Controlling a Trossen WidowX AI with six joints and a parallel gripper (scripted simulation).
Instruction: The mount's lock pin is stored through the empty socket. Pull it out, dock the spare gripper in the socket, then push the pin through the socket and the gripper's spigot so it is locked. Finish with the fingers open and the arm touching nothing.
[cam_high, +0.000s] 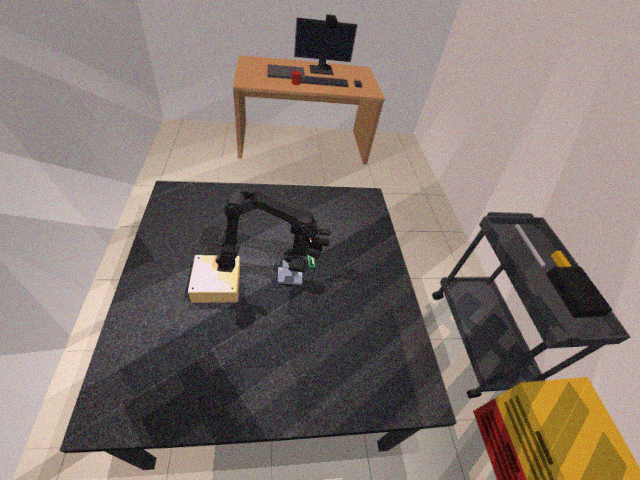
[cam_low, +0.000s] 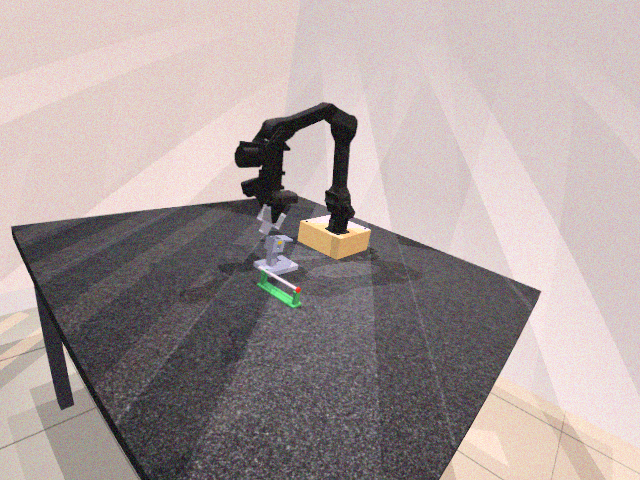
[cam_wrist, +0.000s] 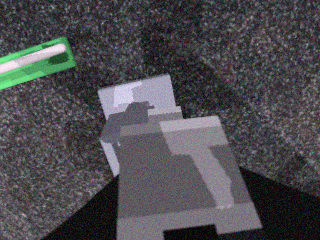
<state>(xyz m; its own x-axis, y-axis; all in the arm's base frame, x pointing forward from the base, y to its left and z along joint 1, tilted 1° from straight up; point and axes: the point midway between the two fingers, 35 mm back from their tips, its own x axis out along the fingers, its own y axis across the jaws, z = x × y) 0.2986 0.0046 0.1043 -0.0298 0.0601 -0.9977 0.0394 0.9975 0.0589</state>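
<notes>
My gripper tip is now 90 mm above the grey mount, 30 mm to the right of it and 20 mm past it. From my gripper tip the other things lie so: green cradle (160 mm to the left, 120 mm below, 60 mm ahead); then spare gripper (10 mm behind, 10 mm above).
</notes>
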